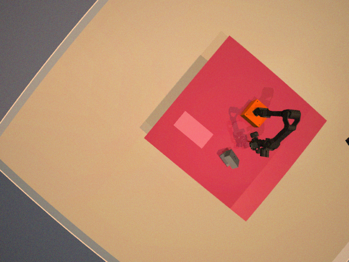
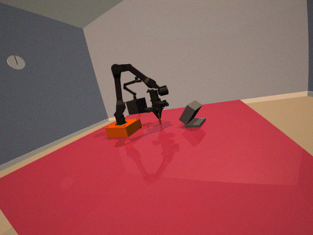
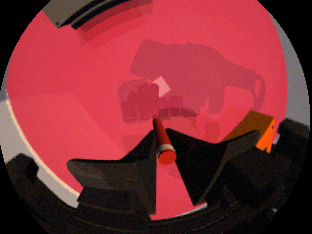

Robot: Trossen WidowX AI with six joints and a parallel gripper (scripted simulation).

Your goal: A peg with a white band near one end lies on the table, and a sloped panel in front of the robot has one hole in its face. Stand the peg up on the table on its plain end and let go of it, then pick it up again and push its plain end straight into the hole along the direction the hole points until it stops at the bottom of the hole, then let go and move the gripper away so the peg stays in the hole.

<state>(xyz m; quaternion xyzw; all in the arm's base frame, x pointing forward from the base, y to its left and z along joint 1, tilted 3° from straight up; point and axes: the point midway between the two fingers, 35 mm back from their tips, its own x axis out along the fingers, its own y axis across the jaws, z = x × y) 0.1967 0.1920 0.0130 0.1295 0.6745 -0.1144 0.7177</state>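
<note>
Right now the grey sloped panel is 25 cm ahead of my gripper tip, 1 cm to the right of it and 3 cm above it. Also, from my gripper tip: red peg: 2 cm above.
</note>
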